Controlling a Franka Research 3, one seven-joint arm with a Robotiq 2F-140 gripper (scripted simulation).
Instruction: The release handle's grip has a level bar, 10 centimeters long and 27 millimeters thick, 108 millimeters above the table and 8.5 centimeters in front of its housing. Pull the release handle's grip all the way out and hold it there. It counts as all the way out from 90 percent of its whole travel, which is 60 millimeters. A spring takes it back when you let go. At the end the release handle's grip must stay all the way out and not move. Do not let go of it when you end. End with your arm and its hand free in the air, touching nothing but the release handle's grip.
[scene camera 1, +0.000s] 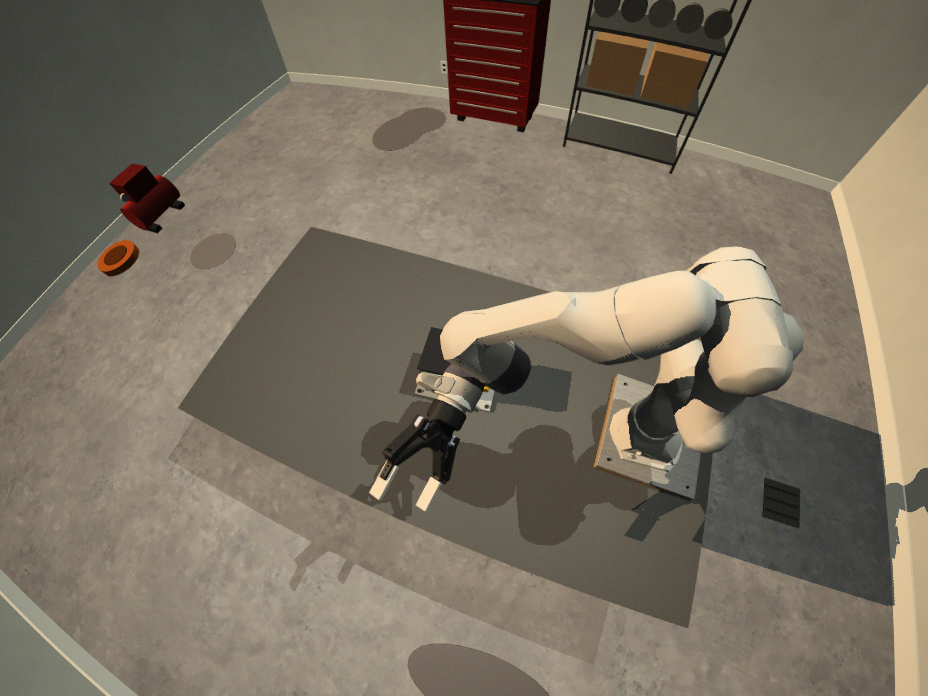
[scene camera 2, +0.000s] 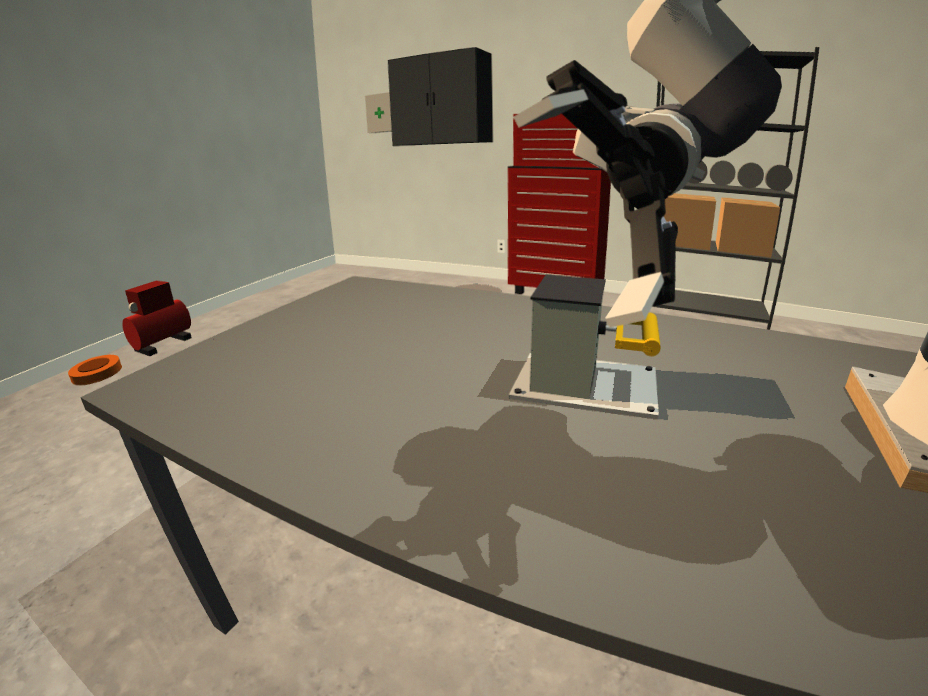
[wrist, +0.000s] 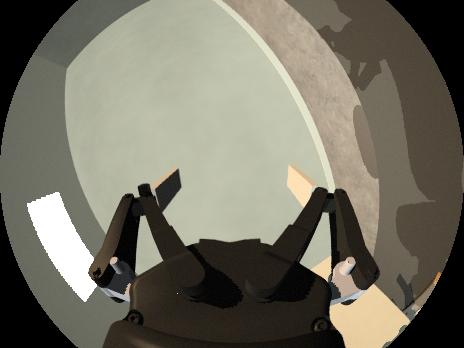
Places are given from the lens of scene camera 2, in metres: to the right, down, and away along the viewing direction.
gripper (scene camera 2: 583, 219): 0.08, -0.08, 0.28
baseplate (scene camera 2: 625, 389): 0.27, 0.07, 0.75
